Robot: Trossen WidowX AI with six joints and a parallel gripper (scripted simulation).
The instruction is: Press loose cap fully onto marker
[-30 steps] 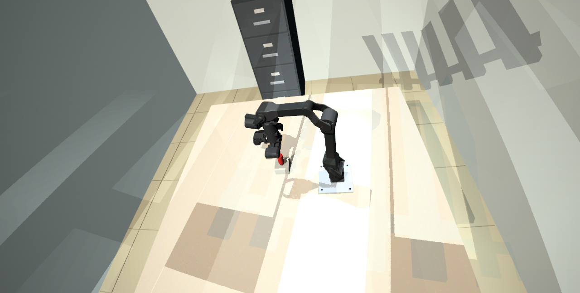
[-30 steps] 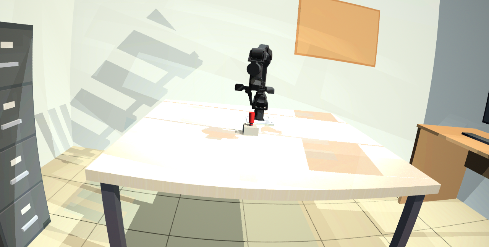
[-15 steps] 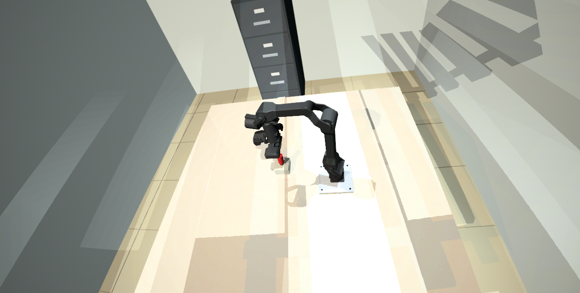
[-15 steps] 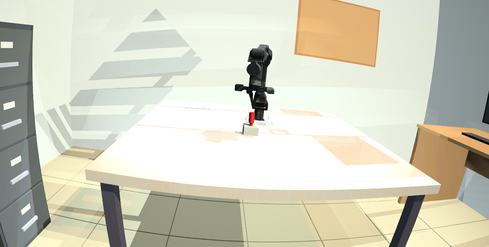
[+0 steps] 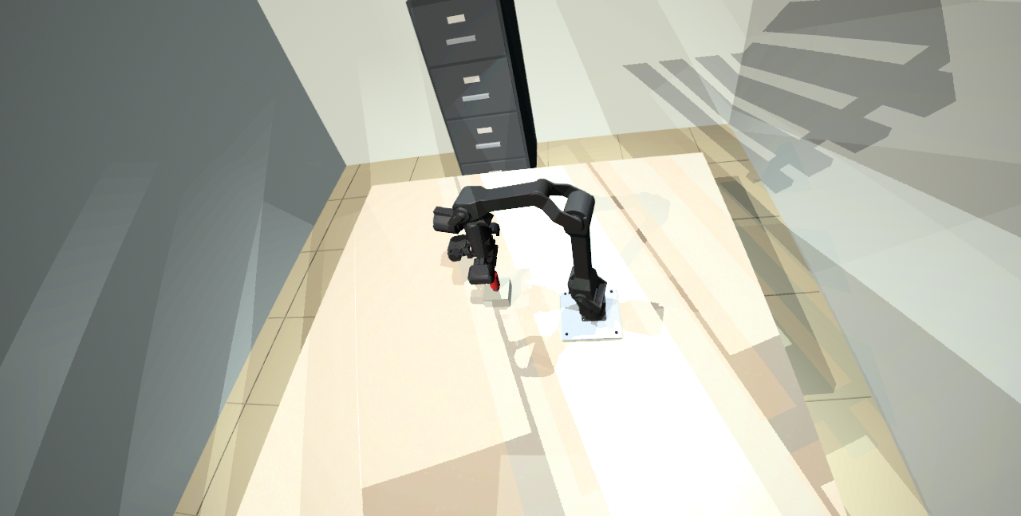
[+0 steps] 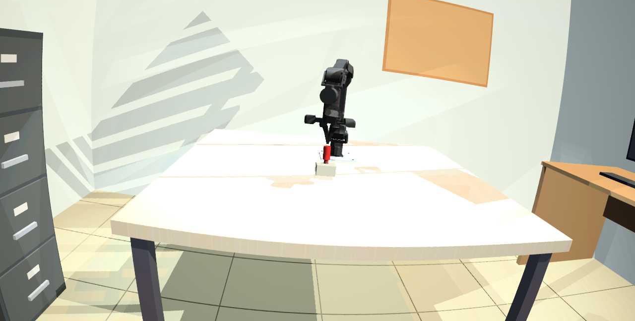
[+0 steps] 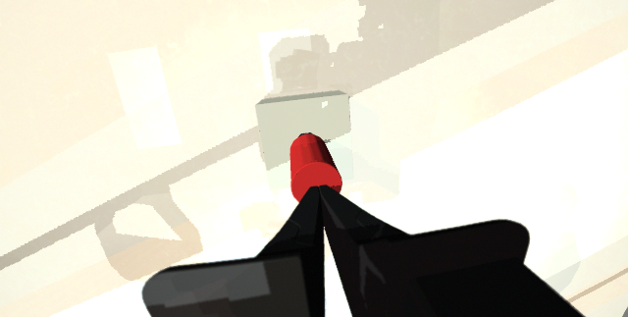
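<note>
The holder block lies 90 mm below my gripper tip. From my gripper tip the other things lie so: red cap 30 mm below.
</note>
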